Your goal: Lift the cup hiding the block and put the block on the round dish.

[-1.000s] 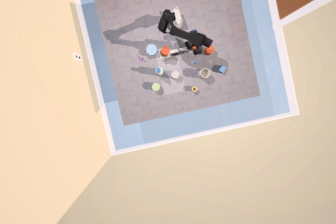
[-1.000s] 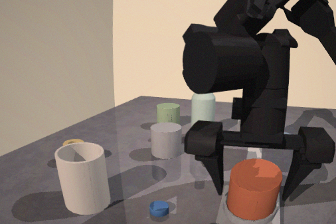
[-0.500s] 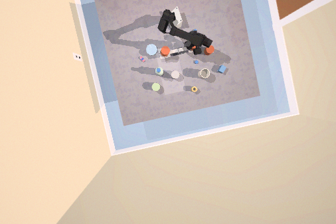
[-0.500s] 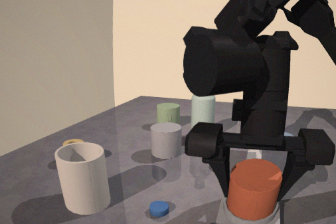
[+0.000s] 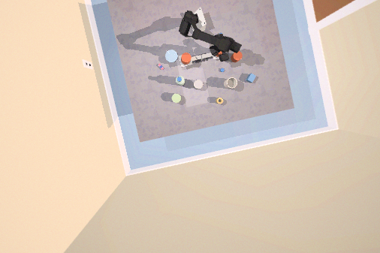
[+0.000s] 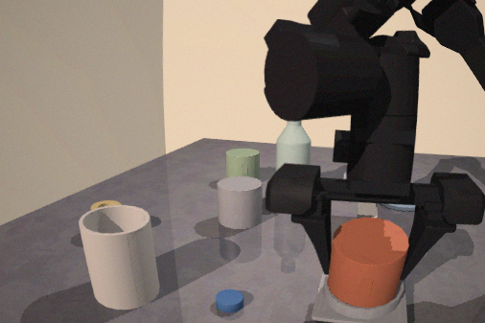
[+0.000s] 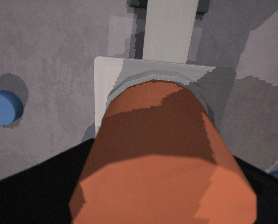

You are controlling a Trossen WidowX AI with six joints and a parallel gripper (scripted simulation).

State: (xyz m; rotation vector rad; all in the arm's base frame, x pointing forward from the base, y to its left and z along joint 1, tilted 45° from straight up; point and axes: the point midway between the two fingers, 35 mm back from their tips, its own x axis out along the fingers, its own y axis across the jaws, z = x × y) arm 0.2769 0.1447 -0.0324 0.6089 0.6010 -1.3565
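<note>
Now: the balance beam 140 mm to the right of my gripper tip and 20 mm below it. From my gripper tip the other things lie so: beige cup (260 mm ahead, 40 mm to the left, 20 mm below); orange cup (280 mm to the right, 40 mm above, 10 mm ahead); pale teal block (10 mm below).
</note>
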